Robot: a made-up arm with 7 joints. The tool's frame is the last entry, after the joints. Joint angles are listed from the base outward. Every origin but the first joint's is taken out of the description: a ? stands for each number. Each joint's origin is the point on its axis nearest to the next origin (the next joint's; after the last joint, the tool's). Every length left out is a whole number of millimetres.
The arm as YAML. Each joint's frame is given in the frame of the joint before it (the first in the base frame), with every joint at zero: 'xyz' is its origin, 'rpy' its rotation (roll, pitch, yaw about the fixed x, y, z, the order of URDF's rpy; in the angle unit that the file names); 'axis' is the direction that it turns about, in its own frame. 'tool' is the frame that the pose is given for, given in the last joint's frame.
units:
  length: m
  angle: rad
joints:
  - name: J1
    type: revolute
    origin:
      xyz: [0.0, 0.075, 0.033]
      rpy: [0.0, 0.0, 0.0]
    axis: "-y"
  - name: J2
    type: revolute
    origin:
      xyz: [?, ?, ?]
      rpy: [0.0, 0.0, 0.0]
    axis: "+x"
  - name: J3
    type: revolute
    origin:
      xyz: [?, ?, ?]
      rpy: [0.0, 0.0, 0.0]
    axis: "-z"
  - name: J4
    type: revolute
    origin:
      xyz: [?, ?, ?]
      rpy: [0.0, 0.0, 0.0]
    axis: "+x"
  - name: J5
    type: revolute
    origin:
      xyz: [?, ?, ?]
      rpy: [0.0, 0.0, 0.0]
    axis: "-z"
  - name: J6
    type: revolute
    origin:
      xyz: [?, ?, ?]
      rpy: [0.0, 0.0, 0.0]
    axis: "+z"
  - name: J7
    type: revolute
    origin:
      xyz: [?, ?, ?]
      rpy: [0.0, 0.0, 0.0]
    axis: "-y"
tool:
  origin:
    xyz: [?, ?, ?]
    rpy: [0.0, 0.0, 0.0]
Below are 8 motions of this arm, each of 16 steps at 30 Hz.
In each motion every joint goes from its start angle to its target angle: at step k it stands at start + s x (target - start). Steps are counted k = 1, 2, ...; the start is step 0. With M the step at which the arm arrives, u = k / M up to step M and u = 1 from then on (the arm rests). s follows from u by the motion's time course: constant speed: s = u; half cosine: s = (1 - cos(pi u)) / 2; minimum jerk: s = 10 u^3 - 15 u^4 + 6 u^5.
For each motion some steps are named. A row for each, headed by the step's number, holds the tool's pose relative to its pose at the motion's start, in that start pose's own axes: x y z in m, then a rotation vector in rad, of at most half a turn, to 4 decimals.
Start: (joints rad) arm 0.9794 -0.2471 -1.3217 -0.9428 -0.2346 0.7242 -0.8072
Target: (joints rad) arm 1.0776 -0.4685 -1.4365 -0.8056 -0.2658 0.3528 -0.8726
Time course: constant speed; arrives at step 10
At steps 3, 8, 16:
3: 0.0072 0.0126 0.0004 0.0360 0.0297 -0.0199
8: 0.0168 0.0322 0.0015 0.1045 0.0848 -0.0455
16: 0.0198 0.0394 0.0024 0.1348 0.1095 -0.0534

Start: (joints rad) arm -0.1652 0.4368 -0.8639 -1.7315 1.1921 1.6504 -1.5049
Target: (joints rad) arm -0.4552 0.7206 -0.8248 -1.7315 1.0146 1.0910 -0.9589
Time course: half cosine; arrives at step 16
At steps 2, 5, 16:
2: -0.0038 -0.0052 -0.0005 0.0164 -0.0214 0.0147
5: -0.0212 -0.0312 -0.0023 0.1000 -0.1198 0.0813
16: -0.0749 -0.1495 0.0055 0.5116 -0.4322 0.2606

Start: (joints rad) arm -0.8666 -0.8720 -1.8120 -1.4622 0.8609 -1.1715 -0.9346
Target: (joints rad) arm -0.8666 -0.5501 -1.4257 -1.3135 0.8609 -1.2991 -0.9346
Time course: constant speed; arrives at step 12
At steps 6, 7, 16:
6: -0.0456 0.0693 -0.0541 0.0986 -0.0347 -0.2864
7: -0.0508 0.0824 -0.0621 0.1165 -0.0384 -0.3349
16: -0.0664 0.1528 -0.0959 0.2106 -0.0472 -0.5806

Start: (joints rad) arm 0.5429 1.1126 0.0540 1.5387 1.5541 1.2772 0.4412
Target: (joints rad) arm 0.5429 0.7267 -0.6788 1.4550 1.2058 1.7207 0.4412
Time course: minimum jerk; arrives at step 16
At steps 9, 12, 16:
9: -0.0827 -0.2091 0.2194 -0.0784 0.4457 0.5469
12: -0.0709 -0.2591 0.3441 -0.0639 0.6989 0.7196
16: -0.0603 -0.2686 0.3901 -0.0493 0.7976 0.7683

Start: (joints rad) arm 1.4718 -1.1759 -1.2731 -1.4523 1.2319 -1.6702 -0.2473
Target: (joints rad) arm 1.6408 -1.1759 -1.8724 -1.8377 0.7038 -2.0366 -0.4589
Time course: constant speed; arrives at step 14
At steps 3, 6, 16:
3: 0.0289 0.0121 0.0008 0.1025 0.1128 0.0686
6: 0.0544 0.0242 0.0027 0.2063 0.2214 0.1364
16: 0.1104 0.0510 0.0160 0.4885 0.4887 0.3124

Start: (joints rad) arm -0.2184 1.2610 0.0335 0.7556 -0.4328 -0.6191 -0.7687
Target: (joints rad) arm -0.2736 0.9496 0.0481 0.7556 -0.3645 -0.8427 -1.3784
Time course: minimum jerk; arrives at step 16
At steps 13, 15, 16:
13: 0.0575 -0.0596 0.0270 0.1537 0.4439 -0.4006
15: 0.0601 -0.0633 0.0286 0.1675 0.4630 -0.4175
16: 0.0602 -0.0635 0.0286 0.1682 0.4639 -0.4183

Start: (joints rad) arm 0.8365 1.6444 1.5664 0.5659 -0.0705 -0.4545 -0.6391
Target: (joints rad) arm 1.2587 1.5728 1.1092 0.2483 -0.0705 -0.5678 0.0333
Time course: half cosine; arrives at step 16
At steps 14, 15, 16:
14: -0.1661 -0.2340 -0.0727 -0.6074 -0.4919 0.5417
15: -0.1685 -0.2422 -0.0713 -0.6185 -0.5076 0.5664
16: -0.1692 -0.2450 -0.0708 -0.6222 -0.5130 0.5748

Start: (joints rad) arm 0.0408 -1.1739 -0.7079 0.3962 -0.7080 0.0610 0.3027
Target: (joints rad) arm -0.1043 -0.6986 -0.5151 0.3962 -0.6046 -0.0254 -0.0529
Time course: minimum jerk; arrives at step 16
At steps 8, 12, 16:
8: 0.0530 0.0187 0.0219 0.0589 -0.0516 -0.0938
12: 0.0938 0.0353 0.0530 0.1533 -0.0814 -0.1760
16: 0.1040 0.0395 0.0632 0.1848 -0.0871 -0.1972

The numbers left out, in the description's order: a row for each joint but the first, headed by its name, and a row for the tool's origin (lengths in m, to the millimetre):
J2: -0.075 0.0 -0.014
J3: 0.0 -0.129 -0.049
J4: 0.003 0.384 0.0
J5: 0.0 0.102 -0.088
J6: -0.045 -0.186 0.0
J7: -0.061 0.052 0.0
tool: -0.049 0.0 0.005

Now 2 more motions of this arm.
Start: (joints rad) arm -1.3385 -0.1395 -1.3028 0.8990 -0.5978 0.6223 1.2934
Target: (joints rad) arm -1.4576 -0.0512 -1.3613 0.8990 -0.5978 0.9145 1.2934
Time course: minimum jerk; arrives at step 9
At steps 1, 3, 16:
1: 0.0002 0.0002 -0.0004 0.0044 -0.0014 0.0004
3: 0.0038 0.0030 -0.0069 0.0807 -0.0257 0.0086
16: 0.0197 0.0115 -0.0363 0.3784 -0.1302 0.0597

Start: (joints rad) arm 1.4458 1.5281 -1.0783 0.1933 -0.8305 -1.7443 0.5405
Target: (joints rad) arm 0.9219 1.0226 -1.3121 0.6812 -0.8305 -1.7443 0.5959
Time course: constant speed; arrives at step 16
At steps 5, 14, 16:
5: -0.0083 0.0318 -0.0068 -0.0953 0.1362 -0.0900
14: -0.0014 0.1083 0.0064 -0.2372 0.4320 -0.3263
16: 0.0058 0.1293 0.0127 -0.2617 0.5044 -0.3919

